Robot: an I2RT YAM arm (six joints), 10 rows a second.
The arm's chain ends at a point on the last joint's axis. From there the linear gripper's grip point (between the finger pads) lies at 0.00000 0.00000 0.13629 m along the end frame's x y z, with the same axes.
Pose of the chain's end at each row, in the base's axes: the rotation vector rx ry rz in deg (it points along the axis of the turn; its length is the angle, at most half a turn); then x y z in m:
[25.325, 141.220, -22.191, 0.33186, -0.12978, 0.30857]
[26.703, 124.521, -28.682, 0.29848, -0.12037, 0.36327]
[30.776, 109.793, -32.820, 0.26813, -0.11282, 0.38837]
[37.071, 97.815, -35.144, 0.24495, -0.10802, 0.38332]
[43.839, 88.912, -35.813, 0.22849, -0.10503, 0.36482]
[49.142, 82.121, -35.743, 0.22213, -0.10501, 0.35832]
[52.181, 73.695, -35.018, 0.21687, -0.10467, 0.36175]
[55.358, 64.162, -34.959, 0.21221, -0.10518, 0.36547]
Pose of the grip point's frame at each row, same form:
[25.325, 141.220, -22.191, 0.40094, -0.18026, 0.20248]
[26.703, 124.521, -28.682, 0.38717, -0.18869, 0.28554]
[30.776, 109.793, -32.820, 0.36433, -0.19545, 0.33844]
[37.071, 97.815, -35.144, 0.33857, -0.20280, 0.35456]
[43.839, 88.912, -35.813, 0.31495, -0.20912, 0.34853]
[49.142, 82.121, -35.743, 0.30146, -0.21551, 0.34981]
[52.181, 73.695, -35.018, 0.29012, -0.21954, 0.36544]
[55.358, 64.162, -34.959, 0.27526, -0.22489, 0.38190]

